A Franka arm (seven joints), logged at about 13 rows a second.
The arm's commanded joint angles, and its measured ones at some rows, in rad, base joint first. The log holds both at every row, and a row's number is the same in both.
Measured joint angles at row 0: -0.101 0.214 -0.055 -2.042 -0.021 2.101 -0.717
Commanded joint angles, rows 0 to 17: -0.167 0.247 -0.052 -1.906 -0.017 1.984 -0.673; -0.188 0.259 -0.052 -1.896 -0.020 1.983 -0.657; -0.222 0.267 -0.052 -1.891 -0.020 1.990 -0.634; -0.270 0.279 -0.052 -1.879 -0.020 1.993 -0.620; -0.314 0.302 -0.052 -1.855 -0.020 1.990 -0.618; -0.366 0.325 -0.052 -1.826 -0.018 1.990 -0.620; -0.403 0.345 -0.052 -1.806 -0.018 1.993 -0.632; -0.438 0.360 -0.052 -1.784 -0.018 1.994 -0.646; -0.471 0.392 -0.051 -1.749 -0.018 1.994 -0.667; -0.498 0.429 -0.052 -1.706 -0.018 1.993 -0.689; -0.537 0.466 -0.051 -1.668 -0.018 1.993 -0.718; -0.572 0.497 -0.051 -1.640 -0.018 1.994 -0.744; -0.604 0.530 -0.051 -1.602 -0.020 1.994 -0.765; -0.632 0.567 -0.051 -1.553 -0.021 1.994 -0.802; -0.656 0.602 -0.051 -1.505 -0.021 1.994 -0.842; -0.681 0.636 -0.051 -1.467 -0.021 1.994 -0.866; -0.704 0.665 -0.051 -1.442 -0.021 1.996 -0.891; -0.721 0.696 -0.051 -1.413 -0.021 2.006 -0.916
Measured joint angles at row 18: -0.682 0.618 -0.066 -1.512 -0.022 2.011 -0.865
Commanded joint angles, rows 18 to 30: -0.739 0.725 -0.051 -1.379 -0.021 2.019 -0.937; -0.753 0.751 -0.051 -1.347 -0.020 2.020 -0.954; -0.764 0.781 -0.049 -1.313 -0.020 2.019 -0.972; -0.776 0.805 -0.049 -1.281 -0.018 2.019 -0.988; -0.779 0.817 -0.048 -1.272 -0.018 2.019 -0.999; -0.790 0.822 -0.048 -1.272 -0.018 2.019 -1.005; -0.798 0.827 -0.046 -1.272 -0.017 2.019 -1.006; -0.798 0.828 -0.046 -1.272 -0.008 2.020 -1.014; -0.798 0.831 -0.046 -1.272 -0.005 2.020 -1.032; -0.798 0.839 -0.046 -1.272 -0.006 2.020 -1.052; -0.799 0.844 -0.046 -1.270 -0.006 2.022 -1.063; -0.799 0.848 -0.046 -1.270 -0.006 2.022 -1.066; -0.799 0.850 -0.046 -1.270 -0.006 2.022 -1.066
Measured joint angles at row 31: -0.781 0.828 -0.062 -1.305 -0.019 2.030 -1.035
